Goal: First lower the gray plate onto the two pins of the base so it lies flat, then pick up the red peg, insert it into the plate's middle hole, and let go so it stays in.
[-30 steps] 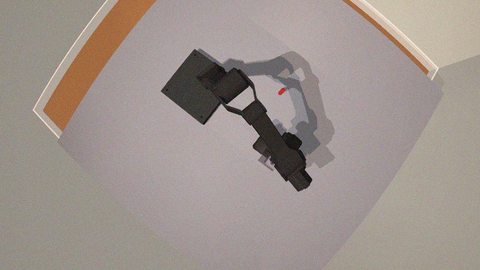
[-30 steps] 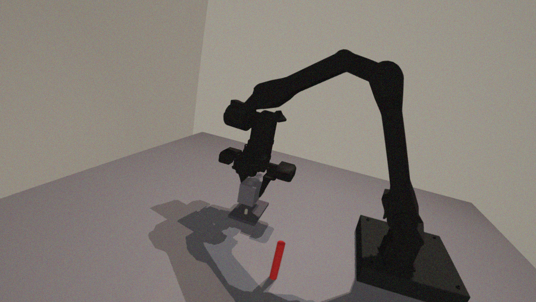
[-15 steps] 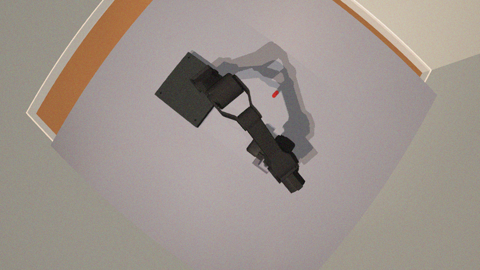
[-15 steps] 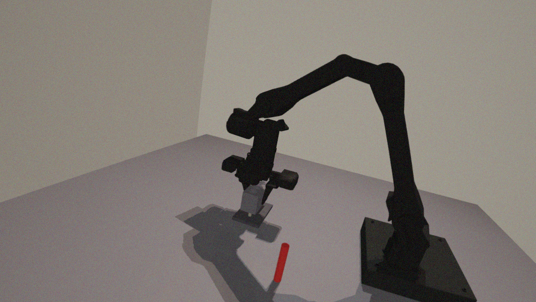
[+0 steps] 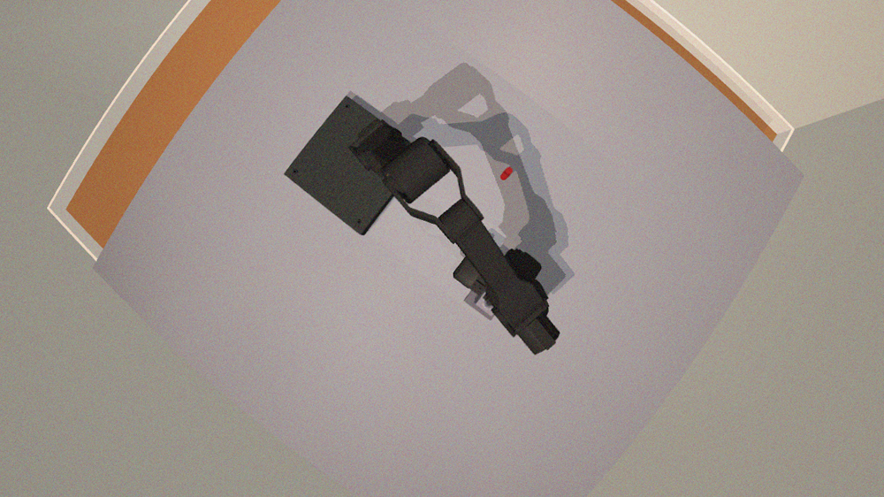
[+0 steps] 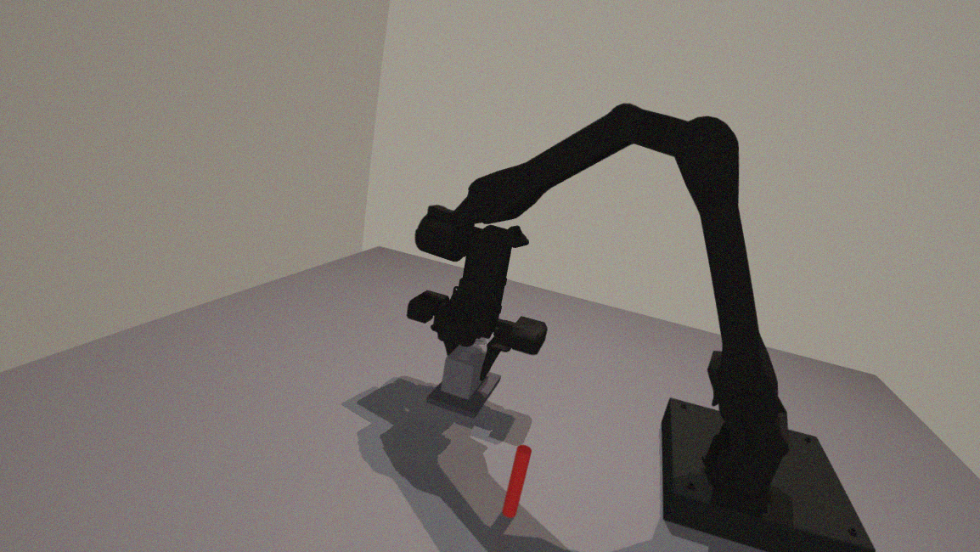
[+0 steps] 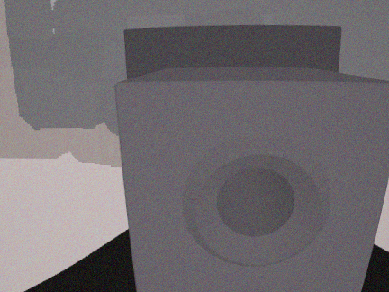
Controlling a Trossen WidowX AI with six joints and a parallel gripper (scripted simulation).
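Right now my gripper tip is 30 mm below the gray plate. From my gripper tip the other things lie so: base 20 mm below; then red peg 80 mm behind, 220 mm to the left, 20 mm above.
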